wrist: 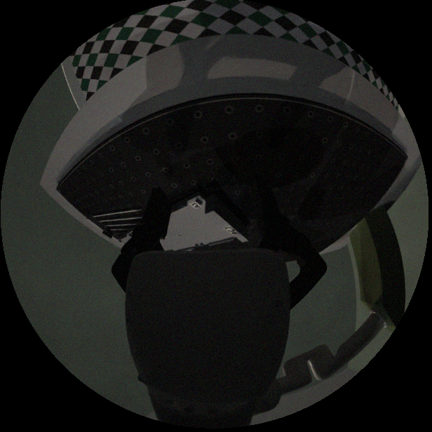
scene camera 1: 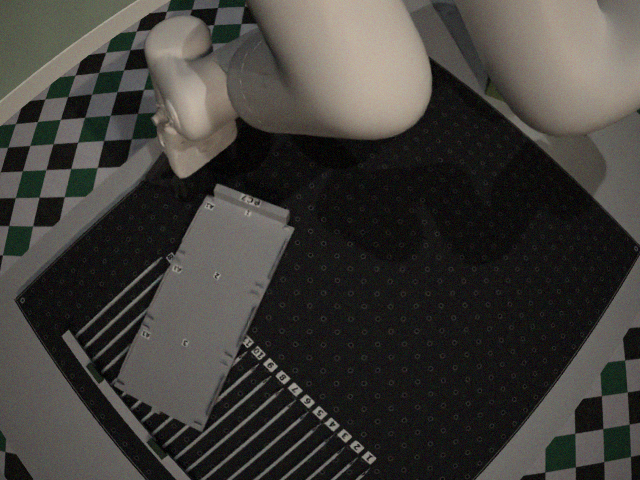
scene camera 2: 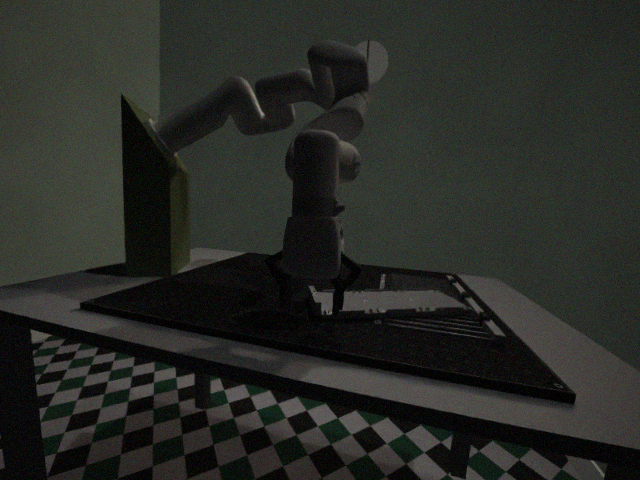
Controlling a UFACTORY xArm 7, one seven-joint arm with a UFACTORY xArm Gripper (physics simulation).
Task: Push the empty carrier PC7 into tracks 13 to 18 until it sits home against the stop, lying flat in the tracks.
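Seen in the pictures: gripper, between the fingertips: (scene camera 1: 204, 171) (scene camera 2: 310, 309); arm's base, origin of its link: (scene camera 2: 161, 140).
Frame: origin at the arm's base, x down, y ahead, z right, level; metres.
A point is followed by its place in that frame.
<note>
The grey carrier PC7 (scene camera 1: 206, 299) @[x 0.365, y 0.659, z -0.194 m] (scene camera 2: 392, 299) @[x 0.365, y 0.674, z -0.216 m] (wrist: 192, 227) lies askew over the pale tracks (scene camera 1: 118, 297) @[x 0.376, y 0.786, z -0.150 m] (wrist: 120, 215), its long sides angled to them. One corner of its far end is close to the pale stop bar (scene camera 1: 77, 349) @[x 0.364, y 0.866, z -0.212 m] (scene camera 2: 495, 327) @[x 0.363, y 0.869, z -0.212 m]; whether they touch is unclear. Its raised PC7 end points away from the stop. Whether it lies flat is unclear. My gripper (scene camera 2: 310, 308) @[x 0.351, y 0.614, z -0.014 m] (wrist: 207, 190) is open and empty, pointing down low by the PC7 end. One finger overlaps the carrier in scene camera 2 and the wrist view; contact cannot be told. In scene camera 1 the arm mostly hides the fingers.
A black perforated board (scene camera 1: 413, 320) @[x 0.379, y 0.409, z -0.303 m] (scene camera 2: 206, 310) @[x 0.379, y 0.438, z 0.084 m] (wrist: 260, 125) lies on the grey table (scene camera 2: 516, 413) @[x 0.393, y 0.916, z -0.032 m] under the carrier and tracks. Number labels (scene camera 1: 307, 400) @[x 0.379, y 0.577, z -0.360 m] run beside the lower tracks. The arm rises from a green stand (scene camera 2: 149, 222) @[x 0.240, y 0.088, z 0.065 m] (wrist: 367, 260) at the board's far side.
</note>
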